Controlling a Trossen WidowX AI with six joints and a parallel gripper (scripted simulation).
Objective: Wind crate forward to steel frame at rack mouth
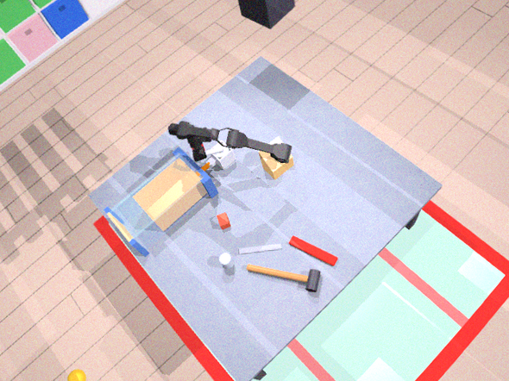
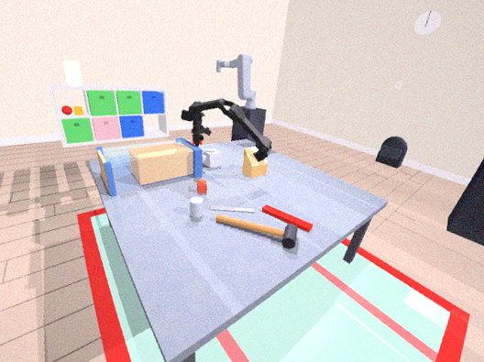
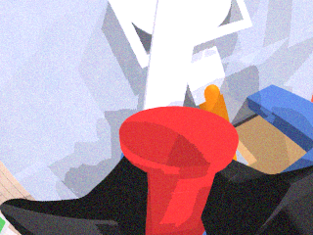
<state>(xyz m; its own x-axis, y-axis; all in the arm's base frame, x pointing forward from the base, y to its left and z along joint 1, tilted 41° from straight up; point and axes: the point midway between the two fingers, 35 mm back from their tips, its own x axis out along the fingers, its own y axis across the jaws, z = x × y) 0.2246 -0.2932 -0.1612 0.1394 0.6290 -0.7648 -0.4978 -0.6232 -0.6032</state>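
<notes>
My gripper tip is 3 cm past the white crank handle, 2 cm to the right of it and 1 cm above it. Round my gripper tip: white bar 54 cm to the left, 18 cm ahead, 11 cm below; red knob 2 cm above; white winch 10 cm behind, 8 cm below, 5 cm to the left.
</notes>
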